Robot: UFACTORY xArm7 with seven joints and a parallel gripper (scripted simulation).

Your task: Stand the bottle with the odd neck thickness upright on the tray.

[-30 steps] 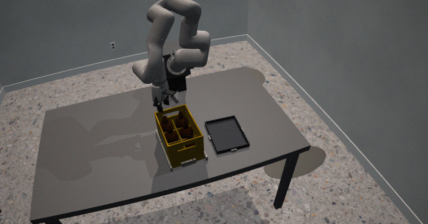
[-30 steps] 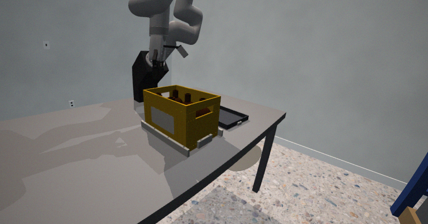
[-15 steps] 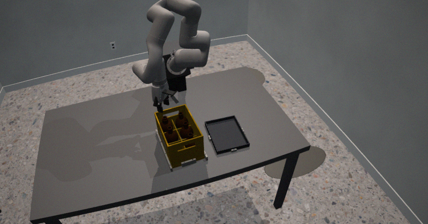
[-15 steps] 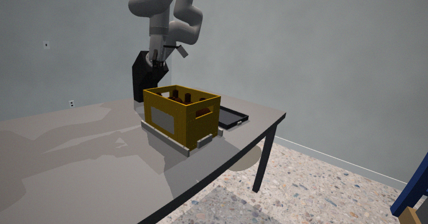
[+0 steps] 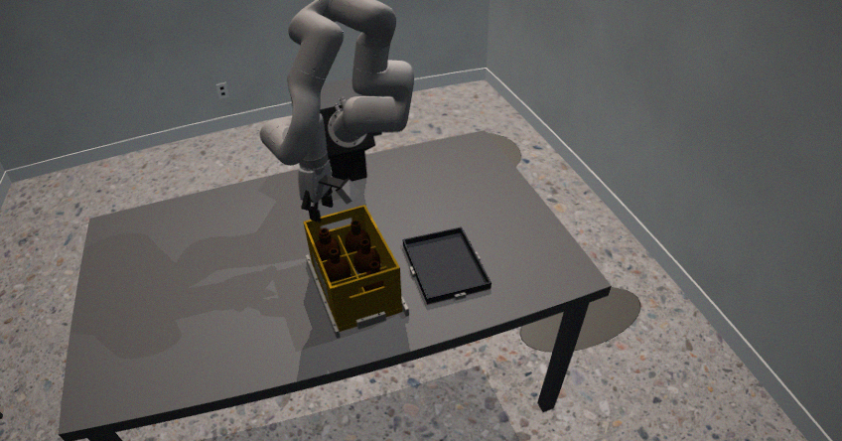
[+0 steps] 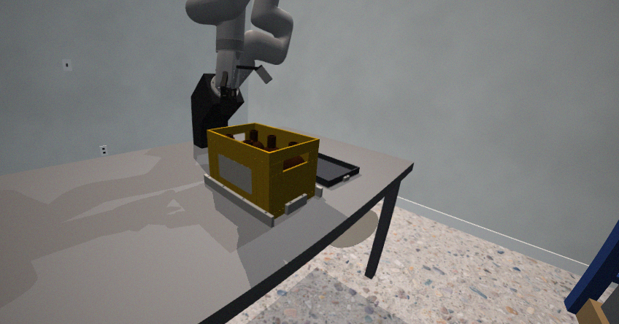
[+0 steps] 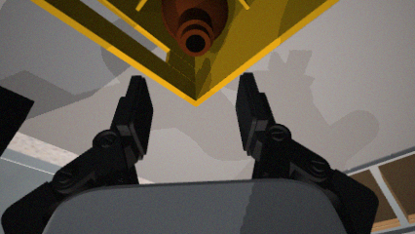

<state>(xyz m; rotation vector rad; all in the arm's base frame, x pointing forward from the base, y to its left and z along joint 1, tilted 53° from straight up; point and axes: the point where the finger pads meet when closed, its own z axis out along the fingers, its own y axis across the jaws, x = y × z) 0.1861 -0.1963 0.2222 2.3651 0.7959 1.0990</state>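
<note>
Now: hand 100 mm short of the yellow crate, 20 mm to the right of it and 160 mm above it. Round my hand: black tray (180 mm ahead, 280 mm to the left, 230 mm below).
</note>
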